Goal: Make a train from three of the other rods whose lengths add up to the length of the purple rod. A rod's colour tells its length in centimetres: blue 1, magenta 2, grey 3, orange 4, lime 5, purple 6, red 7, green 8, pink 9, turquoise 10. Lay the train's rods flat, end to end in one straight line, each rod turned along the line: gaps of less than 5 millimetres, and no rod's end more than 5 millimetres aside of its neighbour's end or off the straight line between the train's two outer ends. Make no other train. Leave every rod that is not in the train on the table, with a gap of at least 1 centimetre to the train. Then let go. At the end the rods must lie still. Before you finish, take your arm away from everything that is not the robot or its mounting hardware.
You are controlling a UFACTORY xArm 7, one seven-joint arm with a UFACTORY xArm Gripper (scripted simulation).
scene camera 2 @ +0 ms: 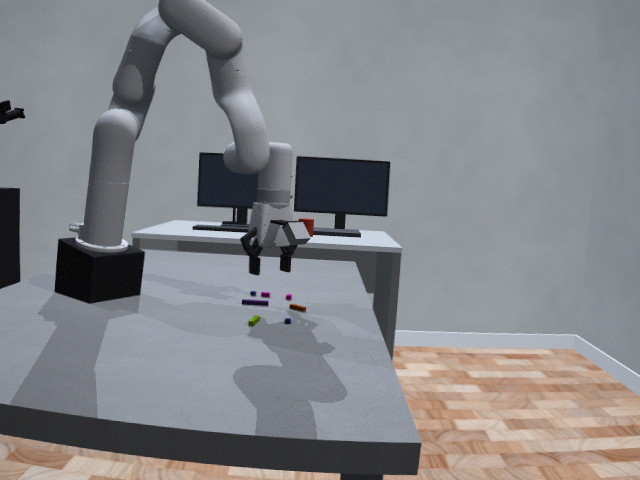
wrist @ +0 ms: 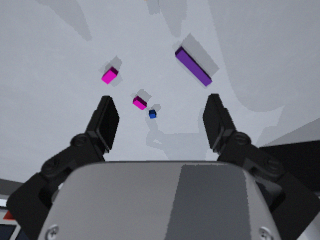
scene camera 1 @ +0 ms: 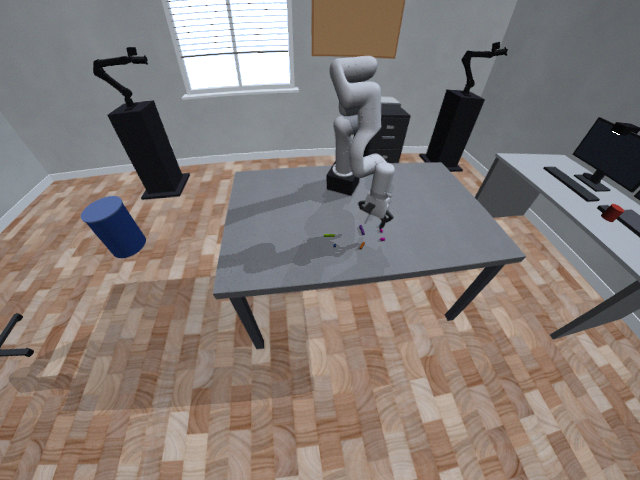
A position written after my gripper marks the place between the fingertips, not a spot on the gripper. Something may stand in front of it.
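Scene camera 2, my gripper [scene camera 2: 270, 272]. Scene camera 1, gripper again [scene camera 1: 372, 223]. Wrist view, same gripper [wrist: 160, 106].
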